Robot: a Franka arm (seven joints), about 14 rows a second.
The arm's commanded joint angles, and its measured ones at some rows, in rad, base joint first. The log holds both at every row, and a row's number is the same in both.
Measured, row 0:
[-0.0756 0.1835 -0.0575 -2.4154 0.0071 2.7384 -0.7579]
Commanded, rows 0 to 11:
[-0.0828 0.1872 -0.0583 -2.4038 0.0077 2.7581 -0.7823]
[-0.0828 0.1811 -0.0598 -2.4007 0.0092 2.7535 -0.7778]
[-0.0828 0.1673 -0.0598 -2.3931 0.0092 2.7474 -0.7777]
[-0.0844 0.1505 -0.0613 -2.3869 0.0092 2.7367 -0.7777]
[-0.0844 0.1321 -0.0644 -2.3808 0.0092 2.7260 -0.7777]
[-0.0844 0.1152 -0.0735 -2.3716 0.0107 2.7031 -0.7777]
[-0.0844 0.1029 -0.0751 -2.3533 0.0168 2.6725 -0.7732]
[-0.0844 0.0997 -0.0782 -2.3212 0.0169 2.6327 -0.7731]
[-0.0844 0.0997 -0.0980 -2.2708 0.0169 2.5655 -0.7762]
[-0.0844 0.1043 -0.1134 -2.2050 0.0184 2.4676 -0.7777]
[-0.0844 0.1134 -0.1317 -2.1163 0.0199 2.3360 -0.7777]
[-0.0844 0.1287 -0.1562 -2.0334 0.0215 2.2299 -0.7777]
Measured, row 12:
[-0.0779 0.1073 -0.1238 -2.1863 0.0077 2.4078 -0.7590]
